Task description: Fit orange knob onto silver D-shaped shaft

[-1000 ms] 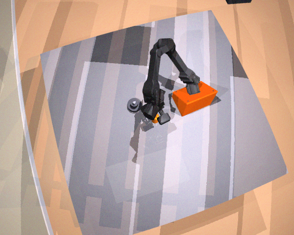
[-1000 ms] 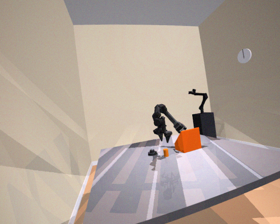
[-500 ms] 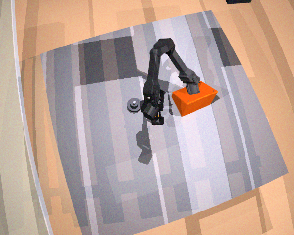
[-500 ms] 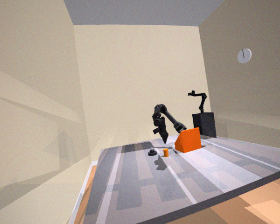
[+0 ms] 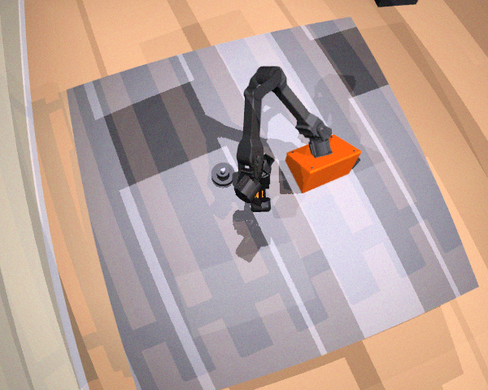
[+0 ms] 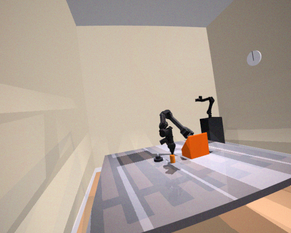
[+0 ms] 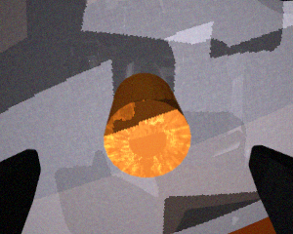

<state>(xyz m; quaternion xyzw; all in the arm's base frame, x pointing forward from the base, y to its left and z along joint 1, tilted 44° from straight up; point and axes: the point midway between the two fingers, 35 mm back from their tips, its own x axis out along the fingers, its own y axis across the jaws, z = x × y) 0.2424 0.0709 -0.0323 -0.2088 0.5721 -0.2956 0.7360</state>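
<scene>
The orange knob lies 3 cm below my gripper tip. Round my gripper tip: dark round pedestal: 12 cm to the right, 10 cm ahead, 5 cm below.
</scene>
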